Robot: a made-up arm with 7 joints. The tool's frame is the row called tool.
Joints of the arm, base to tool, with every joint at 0 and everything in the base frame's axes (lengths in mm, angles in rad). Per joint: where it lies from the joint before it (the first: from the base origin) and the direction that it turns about. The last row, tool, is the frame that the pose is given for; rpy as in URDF.
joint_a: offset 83 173.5 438.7 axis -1 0 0
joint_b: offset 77.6 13.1 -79.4 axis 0 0 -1
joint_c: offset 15.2 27.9 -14 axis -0.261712 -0.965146 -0.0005
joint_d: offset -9.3 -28.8 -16.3 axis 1 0 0
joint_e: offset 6.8 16.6 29.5 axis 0 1 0
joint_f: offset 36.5 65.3 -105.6 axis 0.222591 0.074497 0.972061
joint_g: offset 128.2 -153.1 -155.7 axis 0 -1 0
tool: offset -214.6 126.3 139.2 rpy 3.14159 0 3.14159
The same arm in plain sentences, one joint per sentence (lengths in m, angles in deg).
The arm has seven revolute joints in a row. What follows holds with every joint at zero, and every direction is one of the base frame's. Joint 1 lies 0.083 m along +x and 0.1735 m along +y and 0.4387 m along +z from the base frame's origin and turns about -x. Joint 2 lies 0.0776 m along +x and 0.0131 m along +y and 0.0794 m along -z from joint 1 and turns about -z. Joint 3 lies 0.0152 m along +x and 0.0279 m along +y and 0.014 m along -z from joint 2 and turns about the direction (-0.261712, -0.965146, -0.0005). Joint 4 lies 0.0093 m along -x and 0.0288 m along -y and 0.0163 m along -z from joint 3 and turns about +x. Joint 5 lies 0.0068 m along +x and 0.0166 m along +y and 0.0295 m along +z from joint 4 and turns about +y. Joint 6 lies 0.0365 m along +x and 0.0653 m along +y and 0.1056 m along -z from joint 5 and turns about the direction (0.222591, 0.074497, 0.972061). Joint 7 lies 0.1282 m along +x and 0.1531 m along -y and 0.1557 m along -z from joint 6 and turns about -y. The tool frame, which is the frame that the pose is given for, lies 0.2146 m along -x and 0.1263 m along +y and 0.1392 m along +z from joint 7; its axes are the base frame's turned by roll 180, pitch 0 and yaw 180 deg (as in URDF: about the fixed x, then y, then z).
